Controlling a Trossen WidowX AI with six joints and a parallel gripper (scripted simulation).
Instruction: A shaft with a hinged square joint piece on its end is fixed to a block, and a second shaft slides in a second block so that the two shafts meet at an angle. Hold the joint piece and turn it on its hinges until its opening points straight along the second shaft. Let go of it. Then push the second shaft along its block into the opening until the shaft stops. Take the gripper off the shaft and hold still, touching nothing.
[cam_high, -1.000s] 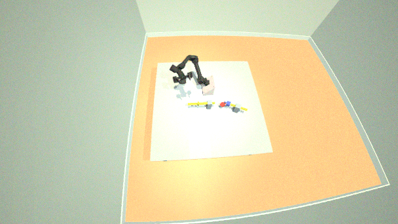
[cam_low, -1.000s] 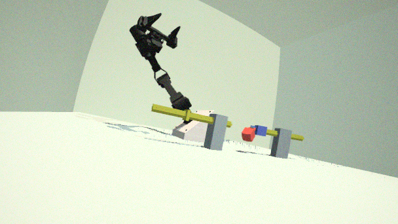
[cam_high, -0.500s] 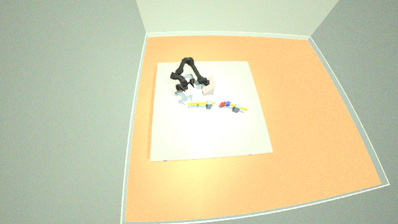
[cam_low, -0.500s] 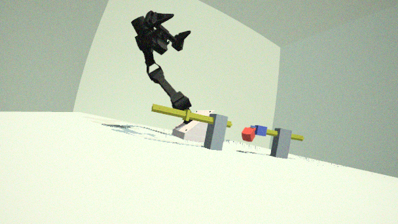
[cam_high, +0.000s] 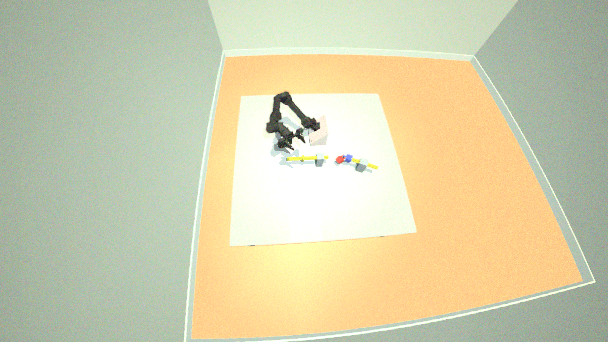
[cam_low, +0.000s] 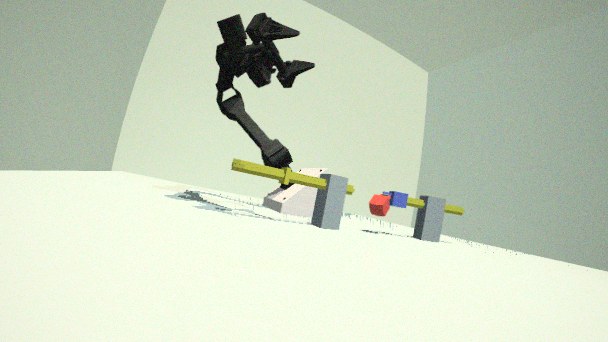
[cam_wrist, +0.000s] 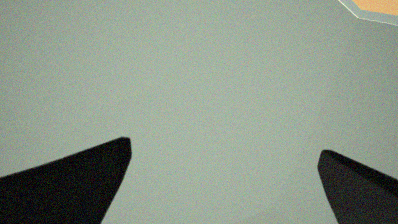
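Now: the red joint piece 31 cm to the left of my gripper tip, 29 cm below it and 7 cm behind it.
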